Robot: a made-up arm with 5 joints.
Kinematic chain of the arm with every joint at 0, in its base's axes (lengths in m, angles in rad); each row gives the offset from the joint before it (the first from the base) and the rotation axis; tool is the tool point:
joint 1: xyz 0 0 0.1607 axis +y
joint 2: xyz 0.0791 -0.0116 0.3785 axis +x
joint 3: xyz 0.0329 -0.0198 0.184 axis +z
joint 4: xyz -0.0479 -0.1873 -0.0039 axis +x
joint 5: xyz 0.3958 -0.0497 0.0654 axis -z
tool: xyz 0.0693 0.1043 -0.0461
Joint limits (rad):
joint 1: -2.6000..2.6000
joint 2: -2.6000..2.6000
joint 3: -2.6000..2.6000
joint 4: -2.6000..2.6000
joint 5: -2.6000..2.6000
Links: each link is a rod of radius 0.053 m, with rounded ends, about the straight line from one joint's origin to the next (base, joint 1, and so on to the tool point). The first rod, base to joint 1, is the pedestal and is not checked.
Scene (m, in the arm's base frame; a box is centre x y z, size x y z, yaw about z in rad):
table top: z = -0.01
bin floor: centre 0.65 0.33 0 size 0.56 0.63 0.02 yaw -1.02
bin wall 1: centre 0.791 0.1 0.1 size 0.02 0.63 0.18 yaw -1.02
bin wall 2: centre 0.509 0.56 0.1 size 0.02 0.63 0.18 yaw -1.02
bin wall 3: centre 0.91 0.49 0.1 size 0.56 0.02 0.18 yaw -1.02
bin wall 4: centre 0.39 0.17 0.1 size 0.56 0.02 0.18 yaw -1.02
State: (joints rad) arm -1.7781 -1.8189 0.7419 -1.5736 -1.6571
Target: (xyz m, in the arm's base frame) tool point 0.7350 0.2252 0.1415
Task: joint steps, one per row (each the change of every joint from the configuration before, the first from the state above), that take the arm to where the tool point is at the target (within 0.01 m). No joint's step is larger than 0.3 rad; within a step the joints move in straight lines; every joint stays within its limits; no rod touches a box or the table.
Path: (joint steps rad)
1: 0.2700 0.1088 -0.0113 0.0377 0.2726
2: 0.2701 0.1088 -0.0112 0.0377 0.2725
3: 0.2700 0.1088 -0.0113 0.0376 0.2726
4: 0.2701 0.1088 -0.0112 0.0377 0.2725
5: 0.2700 0.1089 -0.0113 0.0377 0.2726
6: 0.2700 0.1088 -0.0112 0.0377 0.2725
7: 0.2701 0.1088 -0.0113 0.0377 0.2726
8: 0.2700 0.1088 -0.0112 0.0376 0.2725
9: 0.2700 0.1088 -0.0113 0.0377 0.2726

